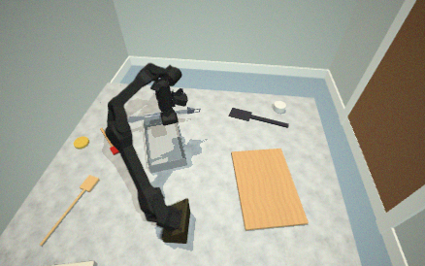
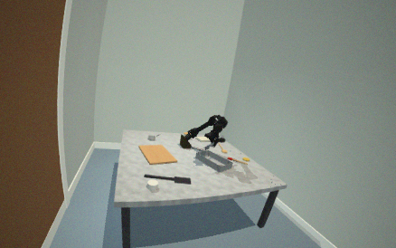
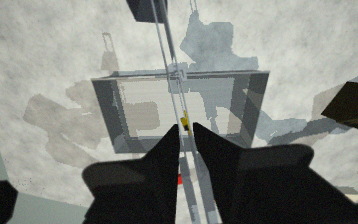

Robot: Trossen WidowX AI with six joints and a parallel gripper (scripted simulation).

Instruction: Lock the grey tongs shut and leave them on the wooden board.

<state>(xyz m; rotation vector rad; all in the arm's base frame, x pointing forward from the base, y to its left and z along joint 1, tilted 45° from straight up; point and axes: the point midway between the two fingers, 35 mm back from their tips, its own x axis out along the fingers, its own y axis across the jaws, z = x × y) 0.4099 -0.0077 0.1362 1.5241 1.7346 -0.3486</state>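
Right now the yellow mark is 30 mm above my gripper tip, 20 mm to the right of it and 10 mm ahead of it. Round my gripper tip: yellow disc: 450 mm to the left, 150 mm below, 30 mm behind; red-headed brush: 300 mm to the left, 150 mm below, 30 mm behind; grey roasting tin: 130 mm below, 40 mm to the left, 10 mm behind.
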